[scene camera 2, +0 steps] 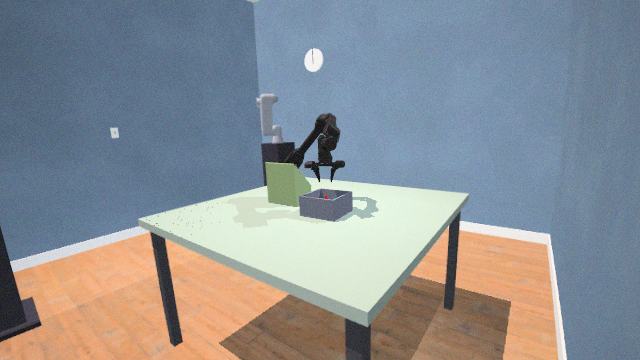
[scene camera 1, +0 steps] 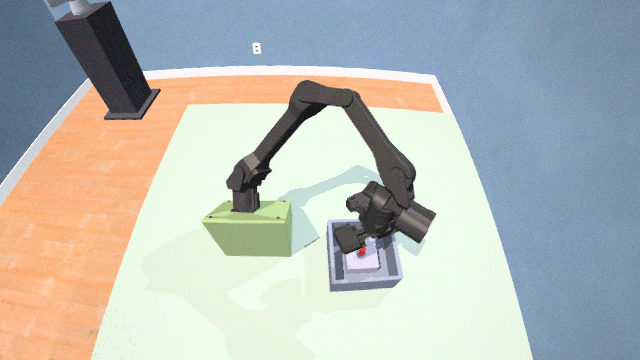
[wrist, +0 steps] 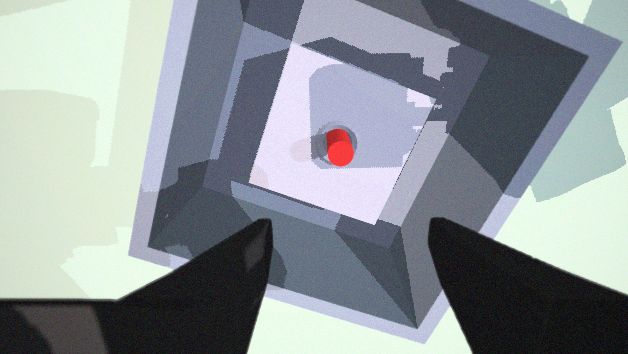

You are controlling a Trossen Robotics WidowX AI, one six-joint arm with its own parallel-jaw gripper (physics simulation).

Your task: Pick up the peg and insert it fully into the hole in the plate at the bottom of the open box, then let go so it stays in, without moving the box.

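Places are measured from the arm's base along level axes (x back, y down, z right), in metres.
Where they show: gripper, fingertip midpoint: (scene camera 2: 325, 182) (scene camera 1: 368, 241) (wrist: 349, 230); arm's base, origin of the base link: (scene camera 2: 286, 173) (scene camera 1: 245, 209).
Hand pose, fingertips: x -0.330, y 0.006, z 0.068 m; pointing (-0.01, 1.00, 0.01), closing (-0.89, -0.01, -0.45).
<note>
Each offset is from my fingertips to the centre of the thing. Level surfaces: height alone.
The red peg @(dx +0.002, dy +0.108, dz -0.006 m) (scene camera 1: 362, 252) (scene camera 2: 326, 197) (wrist: 340, 150) stands roughly upright in the round hole of the white plate @(dx +0.002, dy +0.122, dz -0.004 m) (scene camera 1: 367, 263) (wrist: 287, 112), with its upper part showing above the surface. How deep its lower end sits is hidden. The plate lies at the bottom of the open grey-blue box @(dx +0.002, dy +0.107, dz -0.004 m) (scene camera 1: 365, 286) (scene camera 2: 320, 207) (wrist: 161, 125). My gripper (scene camera 2: 325, 181) (wrist: 349, 230) is open and empty, pointing down. In the scene camera 2 view its fingertips are above the box rim, clear of the peg. In the wrist view the peg shows beyond the fingertips, not between them.
The arm's green base block (scene camera 1: 257, 237) (scene camera 2: 282, 184) stands on the pale green table @(dy +0.156 m) (scene camera 1: 440, 310) (scene camera 2: 320, 260), near the box. The box walls surround the plate. A dark pedestal (scene camera 1: 107, 60) (scene camera 2: 278, 151) with a light grey arm (scene camera 2: 267, 115) stands off the table.
</note>
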